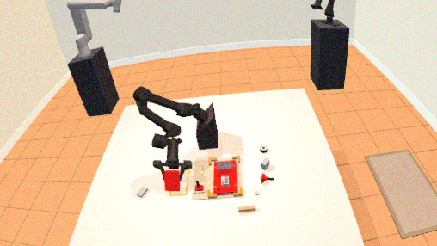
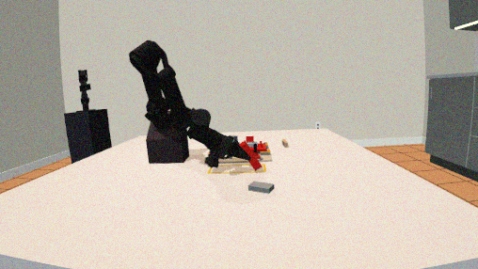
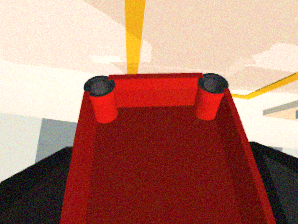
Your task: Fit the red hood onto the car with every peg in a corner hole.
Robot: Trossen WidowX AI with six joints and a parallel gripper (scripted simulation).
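Right now the red hood is 10 mm above my gripper tip. The rest, counted from my gripper tip: orange-cornered jig 220 mm to the left, 40 mm behind, 30 mm below; then grey engine block 250 mm to the left, 20 mm below; then wooden block 340 mm to the left, 150 mm ahead, 30 mm below.
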